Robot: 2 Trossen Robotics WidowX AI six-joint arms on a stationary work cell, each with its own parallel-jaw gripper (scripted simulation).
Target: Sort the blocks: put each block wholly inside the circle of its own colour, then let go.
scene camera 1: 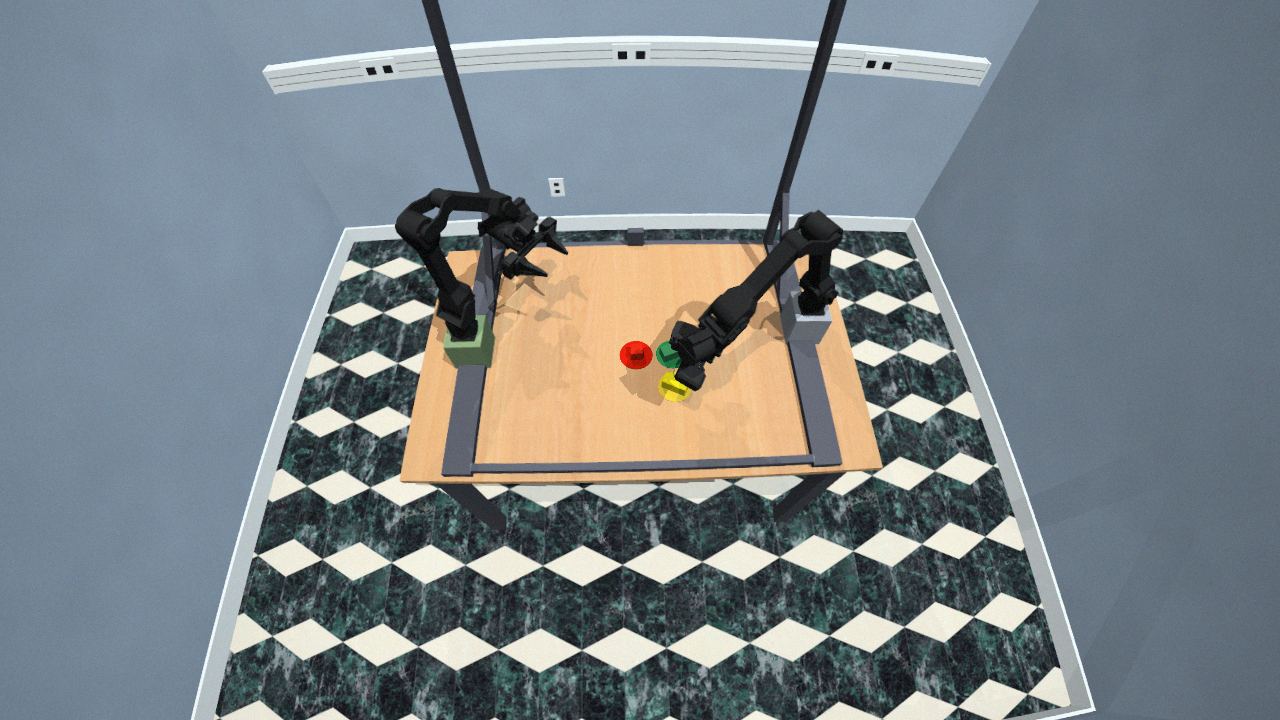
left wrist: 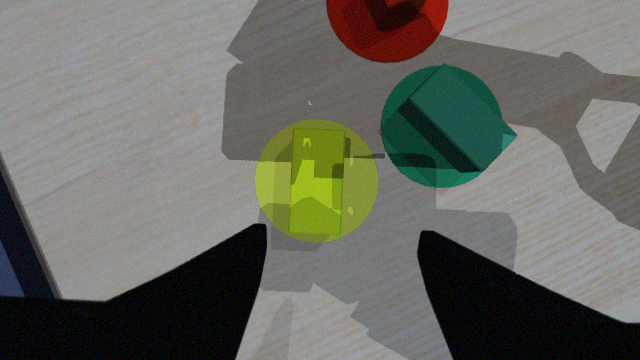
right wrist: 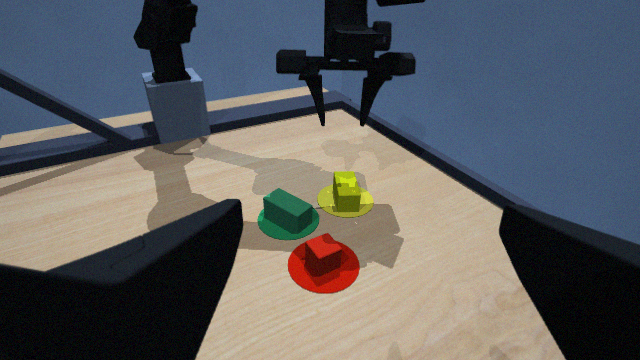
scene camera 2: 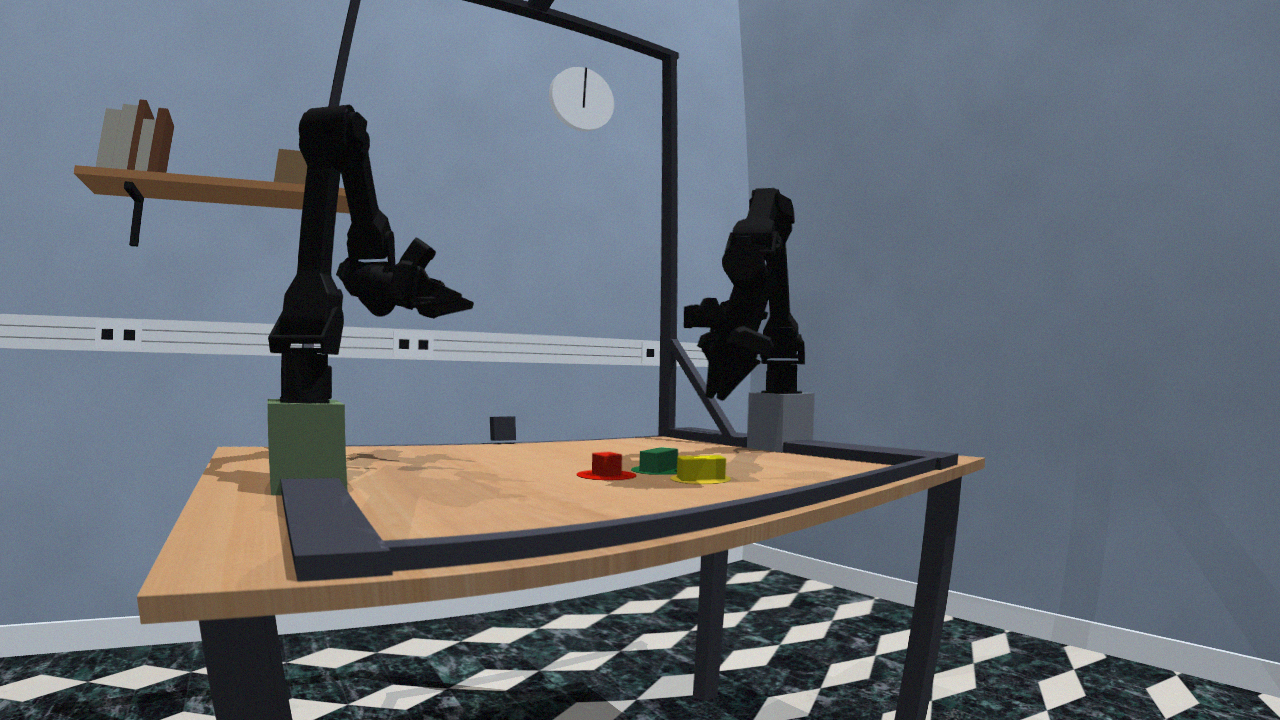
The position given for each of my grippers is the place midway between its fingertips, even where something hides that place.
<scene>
I see my left gripper [scene camera 2: 714, 398], my right gripper [scene camera 2: 467, 301], a yellow block [scene camera 2: 708, 467], a green block [scene camera 2: 661, 459], a red block [right wrist: 323, 254] and a red circle [right wrist: 341, 278].
The yellow block is seen too in the right wrist view [right wrist: 347, 195]. The green block shows as well in the left wrist view [left wrist: 443, 109] and in the right wrist view [right wrist: 284, 208]. My left gripper shows as well in scene camera 1 [scene camera 1: 687, 364], in the left wrist view [left wrist: 342, 239] and in the right wrist view [right wrist: 342, 126].
</scene>
